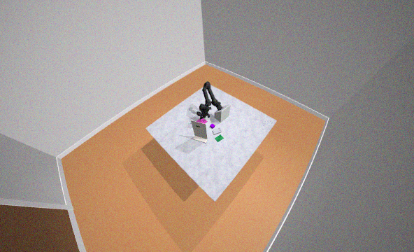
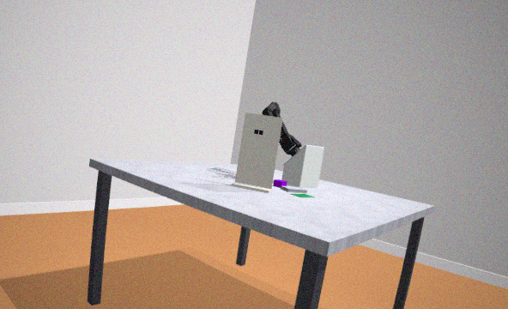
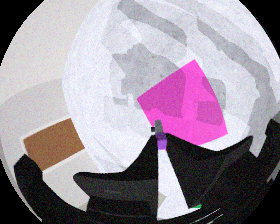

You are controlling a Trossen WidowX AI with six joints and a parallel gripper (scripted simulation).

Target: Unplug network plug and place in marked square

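My gripper tip is 70 mm above the magenta patch and 10 mm past it. The rest, counted from my gripper tip: grey panel 210 mm ahead, 150 mm to the left, 80 mm above; then purple plug 10 mm to the right.
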